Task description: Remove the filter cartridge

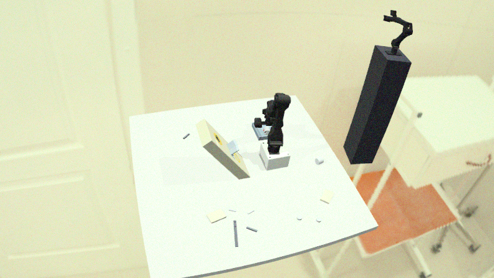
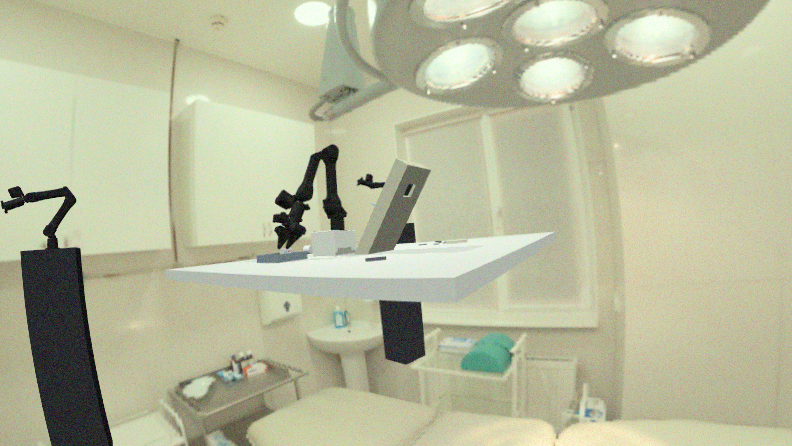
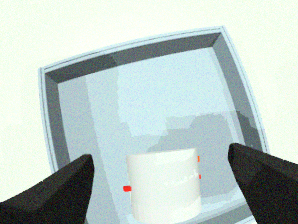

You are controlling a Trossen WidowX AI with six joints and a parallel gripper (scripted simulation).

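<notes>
Right now my gripper tip is 20 mm to the right of the round white filter cartridge and 20 mm above it. From my gripper tip the other things lie so: cream service panel: 340 mm to the left, 320 mm ahead, 130 mm above; then blue-grey tray: 40 mm below, 10 mm to the right.
</notes>
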